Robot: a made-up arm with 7 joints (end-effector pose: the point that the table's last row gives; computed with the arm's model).
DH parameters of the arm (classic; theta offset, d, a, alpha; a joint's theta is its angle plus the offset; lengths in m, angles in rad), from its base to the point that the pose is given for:
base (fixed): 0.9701 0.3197 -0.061 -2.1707
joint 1: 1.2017 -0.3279 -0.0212 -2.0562
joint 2: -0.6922 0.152 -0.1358 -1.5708
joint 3: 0 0.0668 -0.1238 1.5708
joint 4: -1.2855 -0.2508 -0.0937 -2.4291
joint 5: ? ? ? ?
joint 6: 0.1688 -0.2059 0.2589 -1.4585
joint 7: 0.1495 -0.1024 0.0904 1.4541
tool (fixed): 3.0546 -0.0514 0 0
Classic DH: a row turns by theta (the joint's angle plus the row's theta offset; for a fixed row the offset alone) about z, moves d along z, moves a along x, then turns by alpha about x.
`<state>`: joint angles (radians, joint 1 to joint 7).
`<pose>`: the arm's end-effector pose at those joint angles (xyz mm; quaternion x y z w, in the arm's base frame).
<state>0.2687 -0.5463 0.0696 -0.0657 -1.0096 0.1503 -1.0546</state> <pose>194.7 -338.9 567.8 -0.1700 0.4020 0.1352 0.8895</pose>
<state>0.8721 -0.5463 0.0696 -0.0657 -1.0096 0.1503 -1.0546</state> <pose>179.3 -301.0 617.8 -0.2561 0.5631 -0.0779 0.7819</pose>
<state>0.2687 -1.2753 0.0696 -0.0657 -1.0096 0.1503 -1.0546</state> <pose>197.1 -344.9 539.2 -0.0408 0.6887 0.1448 0.7093</pose>
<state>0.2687 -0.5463 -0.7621 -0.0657 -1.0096 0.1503 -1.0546</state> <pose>200.2 -411.0 602.1 -0.5162 0.4499 0.2307 0.6914</pose>
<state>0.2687 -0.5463 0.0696 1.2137 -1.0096 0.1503 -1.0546</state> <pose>453.9 -395.9 506.4 -0.3441 -0.1937 0.0381 0.9179</pose>
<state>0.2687 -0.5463 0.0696 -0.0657 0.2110 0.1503 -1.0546</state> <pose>214.4 -39.8 870.2 0.0001 0.7690 -0.2061 0.6051</pose>
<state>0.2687 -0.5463 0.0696 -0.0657 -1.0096 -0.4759 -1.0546</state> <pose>212.7 -111.0 550.7 -0.0310 0.4116 -0.1435 0.8994</pose>
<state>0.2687 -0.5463 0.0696 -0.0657 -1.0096 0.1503 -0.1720</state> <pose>207.1 -352.0 481.0 -0.0438 0.0011 0.2235 0.9737</pose>
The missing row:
joint 5: 0.3698 -0.1614 -0.029 -2.2489
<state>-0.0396 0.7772 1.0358 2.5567 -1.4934 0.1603 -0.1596</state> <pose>-55.1 -761.9 764.1 0.3162 0.6716 0.6024 0.2934</pose>
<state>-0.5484 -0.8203 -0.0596 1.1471 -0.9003 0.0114 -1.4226</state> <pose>405.3 -195.3 476.4 -0.0507 -0.0711 0.1792 0.9799</pose>
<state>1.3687 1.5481 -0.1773 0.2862 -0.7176 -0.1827 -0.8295</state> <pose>206.8 -204.2 523.8 -0.6545 -0.3942 0.0502 0.6432</pose>
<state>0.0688 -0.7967 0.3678 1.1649 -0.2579 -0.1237 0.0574</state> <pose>382.2 -107.5 439.9 0.0396 -0.3566 -0.2233 0.9063</pose>
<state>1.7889 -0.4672 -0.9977 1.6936 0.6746 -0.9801 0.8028</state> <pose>55.1 -353.8 245.7 -0.7984 -0.3024 0.0070 0.5207</pose>
